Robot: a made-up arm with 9 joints.
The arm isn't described. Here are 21 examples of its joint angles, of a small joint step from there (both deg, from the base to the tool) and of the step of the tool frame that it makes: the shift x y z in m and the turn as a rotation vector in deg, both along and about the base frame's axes.
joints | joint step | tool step
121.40 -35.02 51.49 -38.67 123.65 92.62 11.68 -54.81 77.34 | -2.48 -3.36 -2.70 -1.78 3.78 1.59 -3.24 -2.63 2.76 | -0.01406 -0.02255 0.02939 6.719 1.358 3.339
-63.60 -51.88 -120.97 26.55 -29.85 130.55 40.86 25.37 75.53 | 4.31 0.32 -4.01 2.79 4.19 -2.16 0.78 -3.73 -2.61 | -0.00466 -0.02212 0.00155 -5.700 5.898 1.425
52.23 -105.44 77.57 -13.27 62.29 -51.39 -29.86 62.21 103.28 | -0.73 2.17 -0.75 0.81 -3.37 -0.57 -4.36 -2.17 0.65 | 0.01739 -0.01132 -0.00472 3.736 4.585 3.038
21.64 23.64 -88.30 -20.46 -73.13 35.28 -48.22 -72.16 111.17 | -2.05 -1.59 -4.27 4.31 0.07 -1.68 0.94 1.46 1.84 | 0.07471 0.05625 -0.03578 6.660 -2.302 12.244
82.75 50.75 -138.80 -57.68 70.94 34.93 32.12 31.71 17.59 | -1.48 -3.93 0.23 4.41 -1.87 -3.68 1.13 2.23 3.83 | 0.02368 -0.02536 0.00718 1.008 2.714 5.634
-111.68 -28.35 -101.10 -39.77 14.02 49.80 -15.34 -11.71 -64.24 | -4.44 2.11 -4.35 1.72 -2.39 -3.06 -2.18 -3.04 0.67 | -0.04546 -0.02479 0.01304 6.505 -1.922 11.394
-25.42 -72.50 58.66 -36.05 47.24 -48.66 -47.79 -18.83 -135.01 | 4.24 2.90 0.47 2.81 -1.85 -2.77 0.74 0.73 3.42 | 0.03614 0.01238 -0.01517 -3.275 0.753 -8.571
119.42 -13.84 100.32 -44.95 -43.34 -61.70 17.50 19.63 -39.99 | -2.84 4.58 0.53 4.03 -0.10 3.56 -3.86 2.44 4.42 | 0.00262 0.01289 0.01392 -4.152 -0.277 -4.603
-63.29 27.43 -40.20 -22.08 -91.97 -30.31 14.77 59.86 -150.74 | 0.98 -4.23 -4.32 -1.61 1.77 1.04 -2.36 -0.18 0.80 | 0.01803 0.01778 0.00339 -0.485 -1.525 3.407
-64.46 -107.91 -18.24 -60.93 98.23 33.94 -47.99 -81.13 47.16 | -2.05 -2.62 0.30 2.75 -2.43 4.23 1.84 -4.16 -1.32 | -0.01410 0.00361 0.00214 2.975 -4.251 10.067
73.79 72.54 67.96 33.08 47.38 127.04 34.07 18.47 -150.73 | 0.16 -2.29 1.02 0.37 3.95 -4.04 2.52 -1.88 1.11 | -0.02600 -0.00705 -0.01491 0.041 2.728 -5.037
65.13 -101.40 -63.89 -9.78 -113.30 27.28 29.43 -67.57 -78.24 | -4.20 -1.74 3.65 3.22 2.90 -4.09 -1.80 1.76 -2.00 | -0.00077 -0.01532 0.01240 6.876 2.272 2.569
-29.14 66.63 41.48 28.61 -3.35 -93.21 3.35 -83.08 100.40 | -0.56 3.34 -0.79 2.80 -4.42 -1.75 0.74 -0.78 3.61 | 0.00348 0.00236 -0.00367 -1.764 6.302 -0.684
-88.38 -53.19 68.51 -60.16 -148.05 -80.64 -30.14 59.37 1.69 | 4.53 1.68 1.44 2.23 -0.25 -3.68 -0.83 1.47 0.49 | 0.00898 0.00070 -0.00296 -0.186 -3.411 -5.085
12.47 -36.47 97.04 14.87 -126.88 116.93 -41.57 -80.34 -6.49 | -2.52 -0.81 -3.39 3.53 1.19 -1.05 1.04 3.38 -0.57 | -0.02308 0.01342 -0.03203 -4.147 8.721 6.393
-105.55 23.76 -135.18 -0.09 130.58 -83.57 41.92 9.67 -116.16 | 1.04 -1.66 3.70 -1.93 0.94 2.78 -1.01 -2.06 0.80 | 0.00581 0.02558 0.00581 -3.194 0.591 -5.384
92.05 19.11 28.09 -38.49 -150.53 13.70 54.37 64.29 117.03 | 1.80 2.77 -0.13 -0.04 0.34 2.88 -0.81 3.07 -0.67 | 0.01164 0.00160 -0.00255 -1.512 -5.698 -6.224
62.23 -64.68 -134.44 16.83 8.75 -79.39 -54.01 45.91 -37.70 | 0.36 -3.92 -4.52 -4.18 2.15 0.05 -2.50 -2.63 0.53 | 0.00056 0.03745 -0.03560 -7.681 3.465 0.997
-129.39 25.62 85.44 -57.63 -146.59 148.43 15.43 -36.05 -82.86 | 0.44 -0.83 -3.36 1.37 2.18 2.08 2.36 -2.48 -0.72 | 0.02143 -0.00647 -0.00556 0.834 -0.366 3.429
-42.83 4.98 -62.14 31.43 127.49 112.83 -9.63 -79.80 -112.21 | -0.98 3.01 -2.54 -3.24 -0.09 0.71 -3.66 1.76 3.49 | -0.00463 -0.00379 0.01157 -3.169 -0.817 -1.535
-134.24 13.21 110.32 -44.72 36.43 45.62 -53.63 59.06 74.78 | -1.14 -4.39 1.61 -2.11 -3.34 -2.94 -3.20 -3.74 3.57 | -0.02826 0.03195 -0.02810 10.724 9.311 3.316
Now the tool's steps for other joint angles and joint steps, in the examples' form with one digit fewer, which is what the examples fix.
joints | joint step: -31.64 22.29 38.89 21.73 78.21 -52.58 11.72 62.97 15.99 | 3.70 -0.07 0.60 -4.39 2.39 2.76 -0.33 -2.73 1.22
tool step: 0.0202 -0.0078 0.0039 1.67 -6.05 -4.28
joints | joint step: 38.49 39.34 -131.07 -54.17 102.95 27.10 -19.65 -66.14 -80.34 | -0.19 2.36 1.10 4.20 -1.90 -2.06 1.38 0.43 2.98
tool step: -0.0032 -0.0192 -0.0021 1.58 1.79 -3.04
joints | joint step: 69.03 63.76 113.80 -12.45 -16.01 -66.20 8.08 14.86 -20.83 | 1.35 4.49 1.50 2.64 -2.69 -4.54 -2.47 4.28 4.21
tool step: -0.0198 -0.0018 -0.0010 2.34 -4.62 -3.46
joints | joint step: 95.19 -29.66 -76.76 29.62 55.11 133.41 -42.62 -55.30 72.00 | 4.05 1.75 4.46 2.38 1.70 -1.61 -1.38 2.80 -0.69
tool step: -0.0106 0.0284 -0.0121 -3.45 -4.54 -6.09
